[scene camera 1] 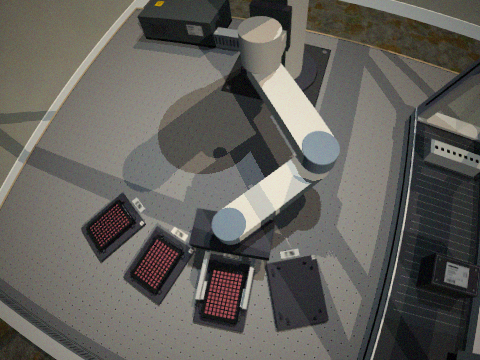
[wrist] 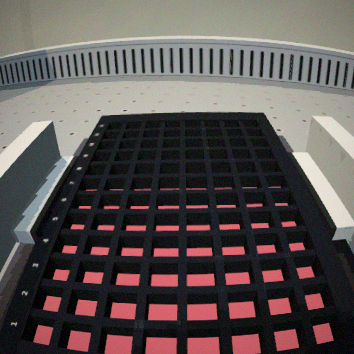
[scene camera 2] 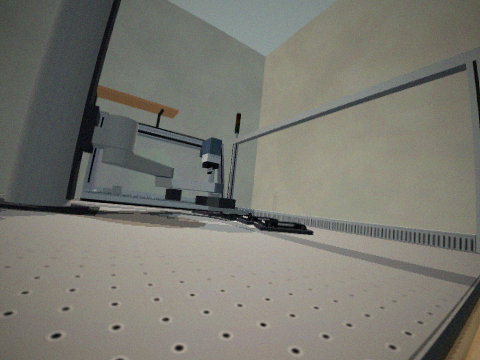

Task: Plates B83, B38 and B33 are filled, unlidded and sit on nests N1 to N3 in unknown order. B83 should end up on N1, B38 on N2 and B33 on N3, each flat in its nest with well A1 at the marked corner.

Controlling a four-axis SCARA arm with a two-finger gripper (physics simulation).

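Pixels of known places: gripper, between the fingertips: (scene camera 1: 220, 304) (wrist: 181, 138) (scene camera 2: 240, 211); arm's base, origin of its link: (scene camera 2: 38, 210).
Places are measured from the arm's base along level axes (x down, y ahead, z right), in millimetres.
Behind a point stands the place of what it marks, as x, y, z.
Observation:
My gripper (scene camera 1: 225, 287) (wrist: 181, 138) @[-48, 738, -91] is shut on a black plate (scene camera 1: 224, 298) @[-42, 722, -93] (wrist: 182, 205) @[-41, 707, -85] with pink-filled wells, one finger along each long side. This plate is level, at or just above the nest (scene camera 1: 218, 326) @[-25, 791, -101] between N2 and N1; I cannot tell whether it is seated. Its column 1 is nearest the wrist camera; A1 is not readable. N1 (scene camera 1: 298, 295) @[-25, 659, -252] is empty, at the right. A filled plate (scene camera 1: 156, 262) @[-38, 704, 97] sits on N2 (scene camera 1: 160, 298) @[-24, 783, 56], and another filled plate (scene camera 1: 110, 226) @[-37, 668, 262] on N3 (scene camera 1: 102, 256) @[-25, 751, 254]. Plate names are not readable. Fingers cannot be made out in scene camera 2.
The forearm (scene camera 1: 270, 195) @[-160, 490, -123] and dark gripper body (scene camera 1: 200, 235) @[-100, 609, 0] hang behind the held plate, partly hiding the middle nest's label. A dark box (scene camera 1: 175, 22) @[-114, -35, 386] stands by the arm's base. A clear guard and a black box (scene camera 1: 447, 275) @[-133, 537, -552] are at the right. A slotted rail (wrist: 182, 61) @[-29, 1004, -136] lies beyond the nests.

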